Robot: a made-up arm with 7 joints. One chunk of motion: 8 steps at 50 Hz.
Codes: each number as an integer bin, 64 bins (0 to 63) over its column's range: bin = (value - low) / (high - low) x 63, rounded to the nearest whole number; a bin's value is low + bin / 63 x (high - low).
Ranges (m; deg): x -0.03..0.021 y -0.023..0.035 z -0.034..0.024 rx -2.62..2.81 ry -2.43..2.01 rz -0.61..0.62
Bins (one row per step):
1: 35 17 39 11 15 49
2: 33 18 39 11 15 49
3: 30 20 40 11 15 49
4: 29 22 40 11 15 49
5: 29 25 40 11 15 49
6: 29 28 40 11 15 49
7: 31 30 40 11 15 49
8: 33 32 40 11 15 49
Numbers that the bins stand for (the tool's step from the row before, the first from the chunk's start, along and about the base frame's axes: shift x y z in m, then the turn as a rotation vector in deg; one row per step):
1: -0.00167 -0.00735 0.00190 -1.672 -1.373 0.347
2: -0.00329 -0.00643 0.00190 -1.672 -1.373 0.347
3: -0.00571 -0.00459 0.00283 -1.672 -1.373 0.347
4: -0.00652 -0.00275 0.00283 -1.672 -1.373 0.347
5: -0.00652 0.00002 0.00283 -1.672 -1.373 0.347
6: -0.00652 0.00278 0.00283 -1.672 -1.373 0.347
7: -0.00490 0.00462 0.00283 -1.672 -1.373 0.347
8: -0.00329 0.00646 0.00283 -1.672 -1.373 0.347

